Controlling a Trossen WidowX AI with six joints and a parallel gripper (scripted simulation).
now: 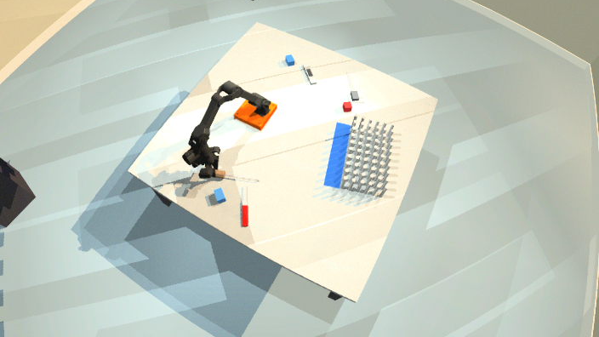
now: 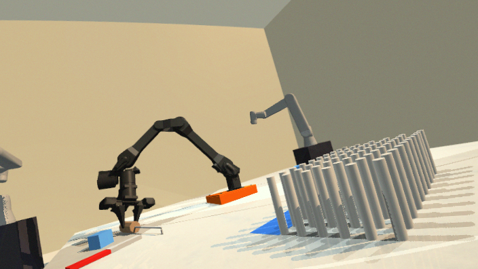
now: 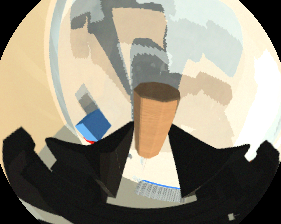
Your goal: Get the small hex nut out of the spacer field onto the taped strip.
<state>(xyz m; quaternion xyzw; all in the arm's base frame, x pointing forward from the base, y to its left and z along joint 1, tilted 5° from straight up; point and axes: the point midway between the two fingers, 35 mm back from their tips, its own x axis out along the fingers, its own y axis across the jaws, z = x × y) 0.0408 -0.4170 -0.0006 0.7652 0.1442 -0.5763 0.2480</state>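
Now: the hook tool 9 cm ahead of my gripper tip and 5 cm to the left of it. Round my gripper tip: blue taped strip: 48 cm to the left, 40 cm ahead, 2 cm below; red-handled tool: 21 cm ahead, 3 cm to the right, 1 cm below; red block: 74 cm to the left, 28 cm ahead.
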